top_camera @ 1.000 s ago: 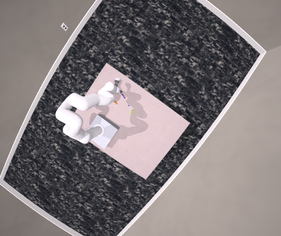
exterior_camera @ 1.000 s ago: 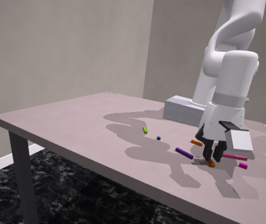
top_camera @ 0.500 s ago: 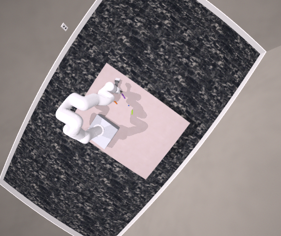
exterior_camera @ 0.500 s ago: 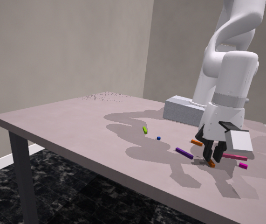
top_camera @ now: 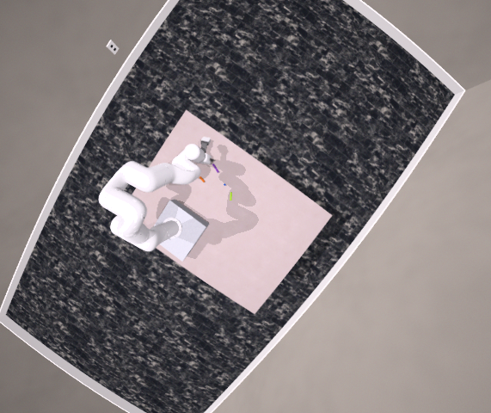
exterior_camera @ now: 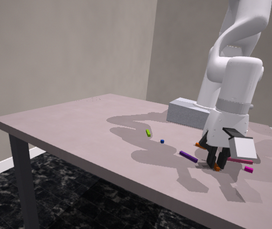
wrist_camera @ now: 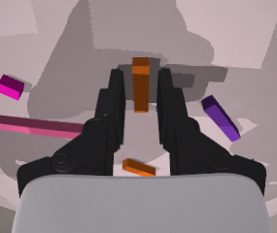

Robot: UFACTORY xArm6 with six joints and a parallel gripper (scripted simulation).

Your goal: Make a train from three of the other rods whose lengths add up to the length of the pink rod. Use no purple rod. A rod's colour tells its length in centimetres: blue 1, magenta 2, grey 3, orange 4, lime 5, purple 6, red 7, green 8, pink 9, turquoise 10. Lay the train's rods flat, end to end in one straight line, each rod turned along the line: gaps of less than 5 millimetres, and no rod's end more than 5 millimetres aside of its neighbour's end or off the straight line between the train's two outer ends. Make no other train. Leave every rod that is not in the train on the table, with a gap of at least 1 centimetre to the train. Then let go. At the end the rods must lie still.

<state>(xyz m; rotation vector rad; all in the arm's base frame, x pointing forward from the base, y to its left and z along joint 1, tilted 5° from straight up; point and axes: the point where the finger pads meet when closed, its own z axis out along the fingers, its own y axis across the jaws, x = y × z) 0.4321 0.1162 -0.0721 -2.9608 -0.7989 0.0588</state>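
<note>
Right now my hand is 190 mm to the left of the blue rod, 40 mm past it and 20 mm above it. The rest, counted from my hand: magenta rod: 90 mm to the left, 50 mm behind, 20 mm below; purple rod: 80 mm to the right, 20 mm below; pink rod: 90 mm behind, 60 mm to the left, 20 mm below.
</note>
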